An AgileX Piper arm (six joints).
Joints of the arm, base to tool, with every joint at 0 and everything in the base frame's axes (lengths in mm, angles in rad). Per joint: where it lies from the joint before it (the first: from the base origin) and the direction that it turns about. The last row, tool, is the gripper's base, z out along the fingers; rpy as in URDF.
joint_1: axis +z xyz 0 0 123
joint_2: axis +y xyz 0 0 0
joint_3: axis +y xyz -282.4 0 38.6
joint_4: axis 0.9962 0 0.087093 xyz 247.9 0 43.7
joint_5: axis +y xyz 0 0 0
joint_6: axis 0.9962 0 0.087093 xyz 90.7 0 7.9
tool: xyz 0 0 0 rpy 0 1.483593 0
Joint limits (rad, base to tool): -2.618..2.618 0..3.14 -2.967..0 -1.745..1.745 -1.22..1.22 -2.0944..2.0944
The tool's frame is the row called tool.
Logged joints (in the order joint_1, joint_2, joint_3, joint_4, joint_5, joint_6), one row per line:
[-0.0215, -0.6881, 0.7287, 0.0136, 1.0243, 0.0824]
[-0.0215, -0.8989, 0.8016, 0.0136, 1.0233, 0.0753]
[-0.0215, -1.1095, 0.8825, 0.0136, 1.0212, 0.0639]
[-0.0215, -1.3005, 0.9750, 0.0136, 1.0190, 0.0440]
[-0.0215, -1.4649, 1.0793, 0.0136, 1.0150, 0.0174]
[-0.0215, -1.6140, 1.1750, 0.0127, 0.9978, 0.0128]
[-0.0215, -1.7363, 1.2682, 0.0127, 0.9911, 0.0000]
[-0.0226, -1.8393, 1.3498, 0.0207, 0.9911, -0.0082]
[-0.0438, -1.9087, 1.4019, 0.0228, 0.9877, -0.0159]
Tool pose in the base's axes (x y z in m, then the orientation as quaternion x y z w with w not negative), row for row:
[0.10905, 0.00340, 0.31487, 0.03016, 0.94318, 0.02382, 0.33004]
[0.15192, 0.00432, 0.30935, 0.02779, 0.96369, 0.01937, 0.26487]
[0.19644, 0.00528, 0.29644, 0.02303, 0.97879, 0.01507, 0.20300]
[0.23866, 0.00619, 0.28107, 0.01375, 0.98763, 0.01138, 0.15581]
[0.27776, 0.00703, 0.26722, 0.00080, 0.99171, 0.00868, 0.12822]
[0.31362, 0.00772, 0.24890, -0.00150, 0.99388, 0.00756, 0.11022]
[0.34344, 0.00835, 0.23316, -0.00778, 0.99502, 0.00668, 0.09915]
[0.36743, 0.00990, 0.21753, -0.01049, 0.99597, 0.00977, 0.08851]
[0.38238, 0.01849, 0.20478, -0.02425, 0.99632, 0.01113, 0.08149]
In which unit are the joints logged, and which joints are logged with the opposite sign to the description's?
The joints are logged in radians. Opposite sign: joint_1, joint_2, joint_3.
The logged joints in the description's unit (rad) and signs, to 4 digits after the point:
[0.0215, 0.6881, -0.7287, 0.0136, 1.0243, 0.0824]
[0.0215, 0.8989, -0.8016, 0.0136, 1.0233, 0.0753]
[0.0215, 1.1095, -0.8825, 0.0136, 1.0212, 0.0639]
[0.0215, 1.3005, -0.9750, 0.0136, 1.0190, 0.0440]
[0.0215, 1.4649, -1.0793, 0.0136, 1.0150, 0.0174]
[0.0215, 1.6140, -1.1750, 0.0127, 0.9978, 0.0128]
[0.0215, 1.7363, -1.2682, 0.0127, 0.9911, 0.0000]
[0.0226, 1.8393, -1.3498, 0.0207, 0.9911, -0.0082]
[0.0438, 1.9087, -1.4019, 0.0228, 0.9877, -0.0159]

